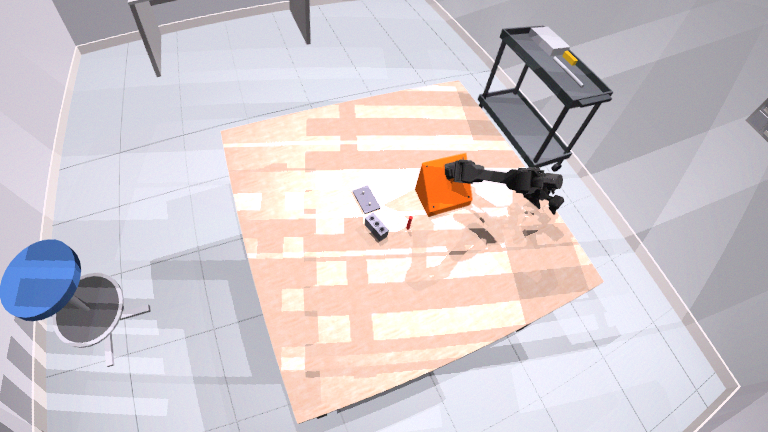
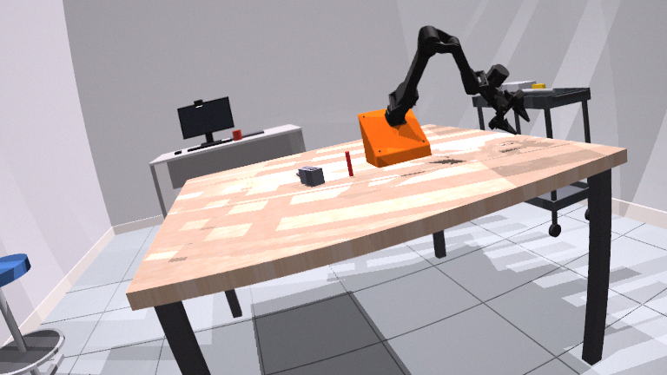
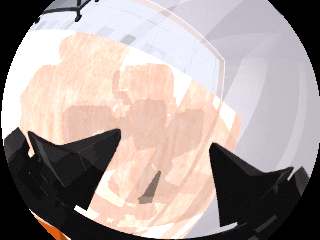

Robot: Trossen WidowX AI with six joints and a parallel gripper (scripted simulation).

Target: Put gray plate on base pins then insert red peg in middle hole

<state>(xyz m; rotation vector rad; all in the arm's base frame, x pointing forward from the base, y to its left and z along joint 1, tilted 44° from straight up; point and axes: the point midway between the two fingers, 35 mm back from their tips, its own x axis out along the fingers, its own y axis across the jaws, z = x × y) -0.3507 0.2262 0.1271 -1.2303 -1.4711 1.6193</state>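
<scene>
The gray plate lies 72 cm ahead of my gripper tip, 17 cm to the right of it and 1 cm below it. Round my gripper tip: dark base: 70 cm ahead, 32 cm to the right, 4 cm below; then red peg: 59 cm ahead, 15 cm to the right, 1 cm below.
</scene>
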